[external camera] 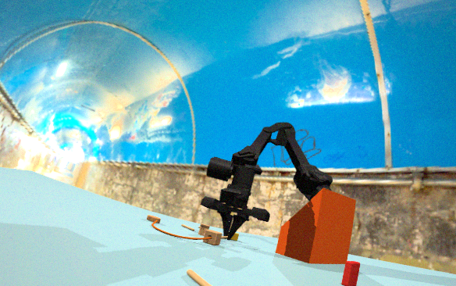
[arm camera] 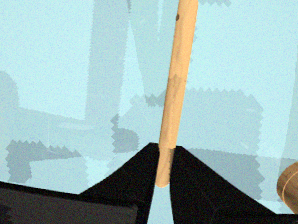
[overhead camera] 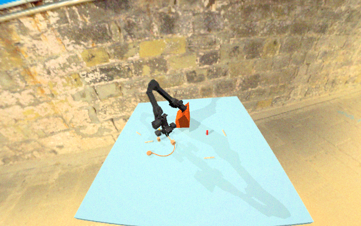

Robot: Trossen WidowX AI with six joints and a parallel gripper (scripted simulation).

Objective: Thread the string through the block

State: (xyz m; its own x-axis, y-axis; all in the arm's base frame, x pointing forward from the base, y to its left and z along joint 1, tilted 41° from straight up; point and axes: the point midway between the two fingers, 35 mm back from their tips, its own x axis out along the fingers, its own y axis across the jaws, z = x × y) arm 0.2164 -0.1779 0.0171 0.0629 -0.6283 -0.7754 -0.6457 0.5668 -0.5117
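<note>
Right now my gripper tip is 30 mm short of the thin wooden stick, 30 mm to the right of it and 10 mm below it. The rest, counted from my gripper tip: round wooden button (180 mm ahead, 120 mm to the right); wooden block (70 mm ahead, 60 mm to the left, 10 mm above); yellow piece (70 mm behind, 100 mm to the right).
</note>
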